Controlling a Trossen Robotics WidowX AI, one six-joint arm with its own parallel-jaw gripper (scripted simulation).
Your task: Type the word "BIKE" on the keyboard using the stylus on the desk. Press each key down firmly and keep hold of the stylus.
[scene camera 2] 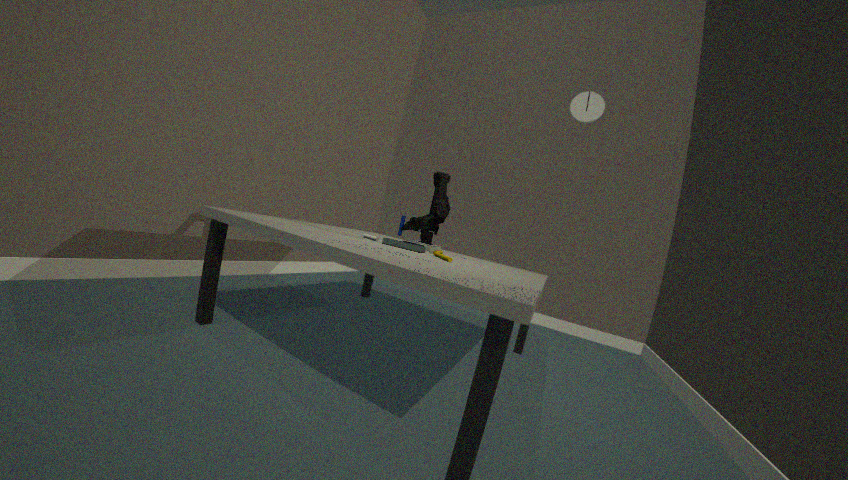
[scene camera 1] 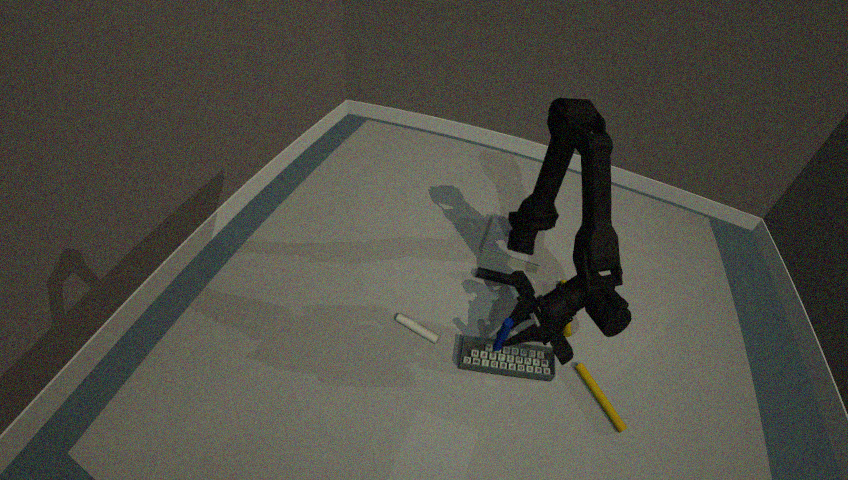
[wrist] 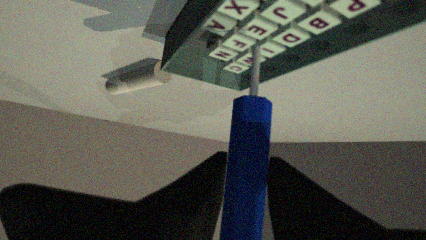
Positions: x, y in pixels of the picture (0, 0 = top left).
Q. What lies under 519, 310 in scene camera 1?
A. The gripper.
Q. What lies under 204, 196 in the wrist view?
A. The gripper.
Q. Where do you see a yellow stick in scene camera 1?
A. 581, 369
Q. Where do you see a white cylinder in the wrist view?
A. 150, 75
